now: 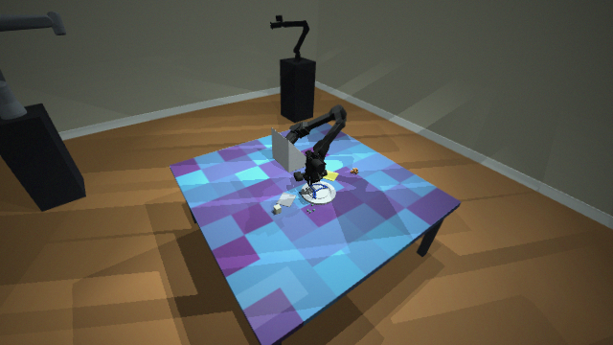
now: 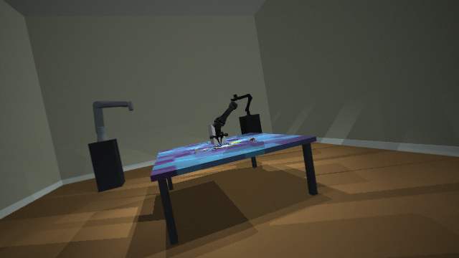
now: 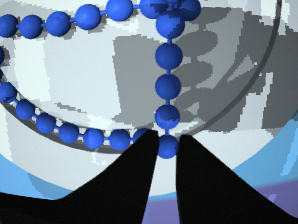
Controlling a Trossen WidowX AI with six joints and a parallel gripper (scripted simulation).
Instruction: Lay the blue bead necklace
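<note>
My gripper tip is 60 mm short of the round white bead board, 10 mm to the right of it and 10 mm above it. The rest, counted from my gripper tip: cream cube: 260 mm to the right, 50 mm ahead; then yellow patch: 180 mm to the left, 40 mm behind, 20 mm below; then flat grey square: 170 mm to the right, 20 mm below.
</note>
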